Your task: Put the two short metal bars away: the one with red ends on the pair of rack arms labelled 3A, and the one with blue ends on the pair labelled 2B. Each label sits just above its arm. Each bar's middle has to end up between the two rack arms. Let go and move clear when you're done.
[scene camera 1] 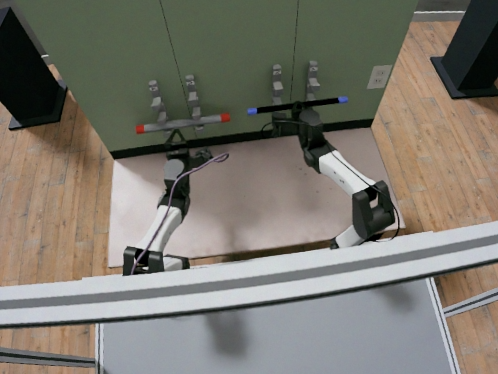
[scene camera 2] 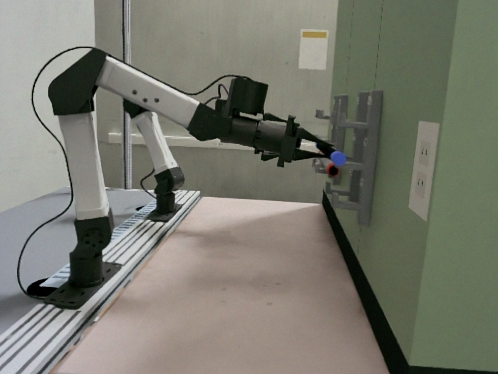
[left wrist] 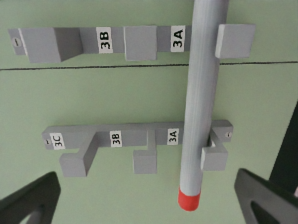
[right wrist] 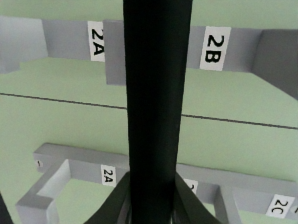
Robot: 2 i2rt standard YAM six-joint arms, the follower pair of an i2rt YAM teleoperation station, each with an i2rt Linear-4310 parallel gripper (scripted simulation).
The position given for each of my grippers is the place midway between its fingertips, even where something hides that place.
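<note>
My left gripper is here [left wrist: 147, 178], and my right gripper [scene camera 2: 331, 151] [right wrist: 151, 180] is in sight too. I also see a red-ended grey bar [scene camera 1: 225, 117], though in the right wrist view the red-ended grey bar is out of frame. There is a blue-ended black bar [right wrist: 156, 46] as well, and in the left wrist view the blue-ended black bar is out of frame.
</note>
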